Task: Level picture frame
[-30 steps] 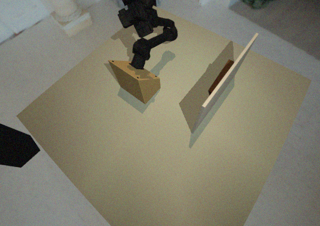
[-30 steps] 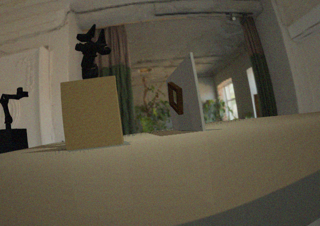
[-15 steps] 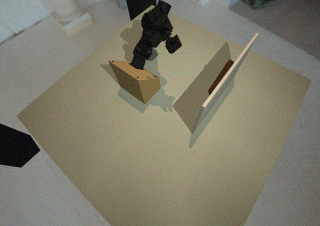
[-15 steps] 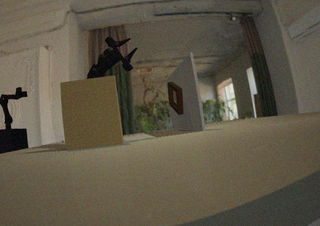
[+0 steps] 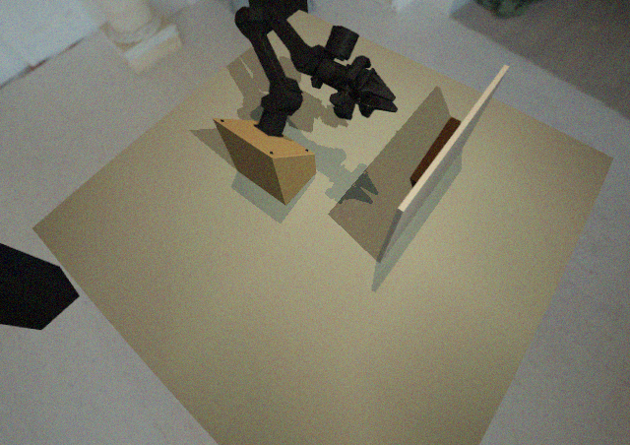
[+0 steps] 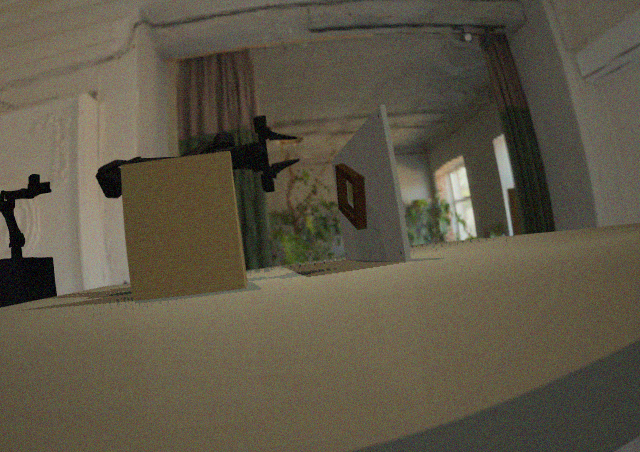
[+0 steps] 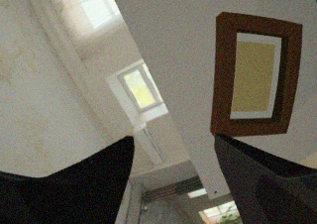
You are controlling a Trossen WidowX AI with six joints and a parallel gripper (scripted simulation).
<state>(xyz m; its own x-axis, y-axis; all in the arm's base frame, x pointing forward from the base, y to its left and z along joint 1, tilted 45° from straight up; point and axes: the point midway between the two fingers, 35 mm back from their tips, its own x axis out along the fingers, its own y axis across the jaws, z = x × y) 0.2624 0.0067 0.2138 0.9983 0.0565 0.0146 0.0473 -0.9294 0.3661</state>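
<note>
Right now my gripper tip is 130 mm short of the brown picture frame, 130 mm above it and 30 mm to the right of it. The rest, counted from my gripper tip: white wall panel: 140 mm below, 140 mm ahead, 20 mm to the left.
</note>
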